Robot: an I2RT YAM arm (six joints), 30 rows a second.
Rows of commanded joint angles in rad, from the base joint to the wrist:
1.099, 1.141, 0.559, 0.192, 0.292, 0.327
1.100, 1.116, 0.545, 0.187, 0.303, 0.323
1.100, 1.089, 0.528, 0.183, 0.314, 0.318
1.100, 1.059, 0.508, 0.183, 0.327, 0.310
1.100, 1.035, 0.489, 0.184, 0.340, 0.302
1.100, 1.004, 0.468, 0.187, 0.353, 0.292
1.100, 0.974, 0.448, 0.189, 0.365, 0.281
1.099, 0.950, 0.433, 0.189, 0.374, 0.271
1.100, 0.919, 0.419, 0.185, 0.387, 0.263
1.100, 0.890, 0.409, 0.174, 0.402, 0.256
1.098, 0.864, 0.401, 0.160, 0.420, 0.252
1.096, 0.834, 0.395, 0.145, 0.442, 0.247
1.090, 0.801, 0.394, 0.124, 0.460, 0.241
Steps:
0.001, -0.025, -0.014, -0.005, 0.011, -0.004
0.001, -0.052, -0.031, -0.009, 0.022, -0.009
0.001, -0.082, -0.051, -0.009, 0.035, -0.017
0.001, -0.106, -0.070, -0.008, 0.048, -0.025
0.001, -0.137, -0.091, -0.005, 0.061, -0.035
0.001, -0.167, -0.111, -0.003, 0.073, -0.046
0.000, -0.191, -0.126, -0.003, 0.082, -0.056
0.001, -0.222, -0.140, -0.007, 0.095, -0.064
0.001, -0.251, -0.150, -0.018, 0.110, -0.071
-0.001, -0.277, -0.158, -0.032, 0.128, -0.075
-0.003, -0.307, -0.164, -0.047, 0.150, -0.080
-0.009, -0.340, -0.165, -0.068, 0.168, -0.086

